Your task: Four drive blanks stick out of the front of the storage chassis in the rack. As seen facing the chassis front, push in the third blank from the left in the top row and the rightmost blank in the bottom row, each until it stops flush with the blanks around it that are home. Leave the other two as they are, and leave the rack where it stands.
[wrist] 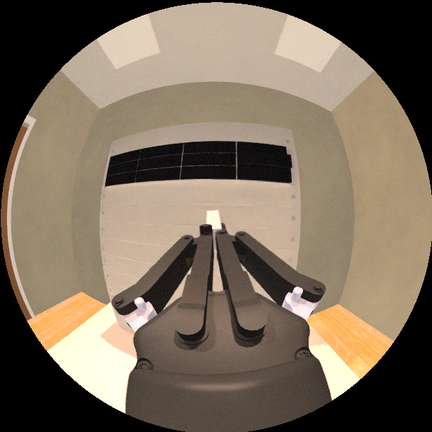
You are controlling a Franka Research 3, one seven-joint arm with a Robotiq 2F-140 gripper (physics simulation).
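The storage chassis (209, 161) is a wide black band across the upper part of the rack (296, 200), upright in view. Thin light lines divide its front into several blanks in rows. The right end has a stepped outline: its upper corner ends a little further left than the part below. The blanks are dark, and which ones stick out is too hard to tell. My gripper (212, 219) is shut with nothing between its fingers. Its tips show below the chassis, in front of the pale panels of the rack, apart from the blanks as seen here.
Pale panels (150, 205) fill the rack below the chassis, with small holes along the right post. Greenish walls (327, 200) stand behind and beside it. A brown door (11, 220) with a white frame is at the far left. Wooden floor (65, 315) shows at both lower sides.
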